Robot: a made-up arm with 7 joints.
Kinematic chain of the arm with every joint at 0, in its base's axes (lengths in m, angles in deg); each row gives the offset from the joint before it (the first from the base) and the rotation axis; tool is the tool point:
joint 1: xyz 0 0 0.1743 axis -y
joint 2: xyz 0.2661 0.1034 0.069 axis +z
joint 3: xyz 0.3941 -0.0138 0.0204 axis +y
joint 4: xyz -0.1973 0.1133 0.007 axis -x
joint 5: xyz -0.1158 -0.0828 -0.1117 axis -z
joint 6: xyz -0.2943 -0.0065 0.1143 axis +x
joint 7: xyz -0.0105 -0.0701 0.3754 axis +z
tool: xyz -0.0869 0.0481 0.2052
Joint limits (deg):
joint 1: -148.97..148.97
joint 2: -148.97..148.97
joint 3: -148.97..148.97
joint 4: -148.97..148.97
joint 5: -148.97..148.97
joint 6: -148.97..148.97
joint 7: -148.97..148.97
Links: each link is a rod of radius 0.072 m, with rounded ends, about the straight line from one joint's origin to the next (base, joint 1, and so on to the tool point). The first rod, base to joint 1, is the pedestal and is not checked.
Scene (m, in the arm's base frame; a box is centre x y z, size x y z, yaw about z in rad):
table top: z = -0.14
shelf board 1: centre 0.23 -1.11 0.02 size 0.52 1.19 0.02 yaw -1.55
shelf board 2: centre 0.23 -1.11 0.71 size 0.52 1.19 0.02 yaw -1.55
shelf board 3: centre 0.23 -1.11 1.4 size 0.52 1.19 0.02 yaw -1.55
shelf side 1: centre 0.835 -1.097 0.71 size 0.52 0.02 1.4 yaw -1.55
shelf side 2: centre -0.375 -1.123 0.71 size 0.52 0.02 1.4 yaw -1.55
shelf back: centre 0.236 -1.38 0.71 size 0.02 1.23 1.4 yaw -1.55
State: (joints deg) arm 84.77 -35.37 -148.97 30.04 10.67 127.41 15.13
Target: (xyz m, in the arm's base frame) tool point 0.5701 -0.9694 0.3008
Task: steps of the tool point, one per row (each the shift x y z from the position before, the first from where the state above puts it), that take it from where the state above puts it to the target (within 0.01 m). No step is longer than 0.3 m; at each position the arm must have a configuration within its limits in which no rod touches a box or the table.
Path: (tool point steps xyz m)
1: 0.0207 0.1745 0.0237
2: -0.0284 0.1940 -0.0238
3: 0.1498 -0.0590 -0.2382
4: 0.0885 -0.0078 -0.2610
5: 0.0247 0.0405 -0.2585
6: 0.0336 -0.1944 -0.0062
7: -0.0258 -0.1814 0.0062

